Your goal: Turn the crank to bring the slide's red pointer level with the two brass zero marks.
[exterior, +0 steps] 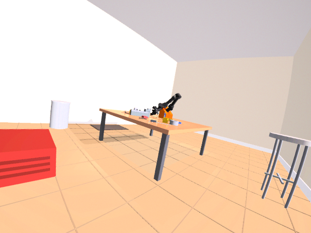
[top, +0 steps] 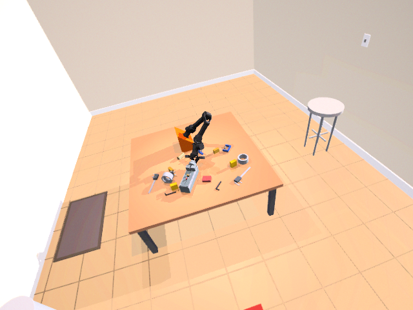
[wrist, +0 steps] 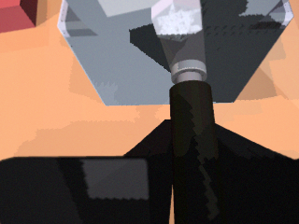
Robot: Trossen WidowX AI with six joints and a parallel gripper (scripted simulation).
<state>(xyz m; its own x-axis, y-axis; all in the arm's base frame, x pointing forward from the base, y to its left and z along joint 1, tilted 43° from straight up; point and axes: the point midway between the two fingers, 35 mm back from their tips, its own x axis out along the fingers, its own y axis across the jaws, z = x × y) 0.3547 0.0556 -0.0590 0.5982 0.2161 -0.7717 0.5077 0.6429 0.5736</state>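
Now: gripper tip 2 cm past the dark crank handle, 1 cm to the right of it and 3 cm below it. Round my gripper tip: red pointer: 18 cm ahead, 10 cm to the right, 5 cm above; red block: 18 cm ahead, 7 cm to the left, 2 cm below.
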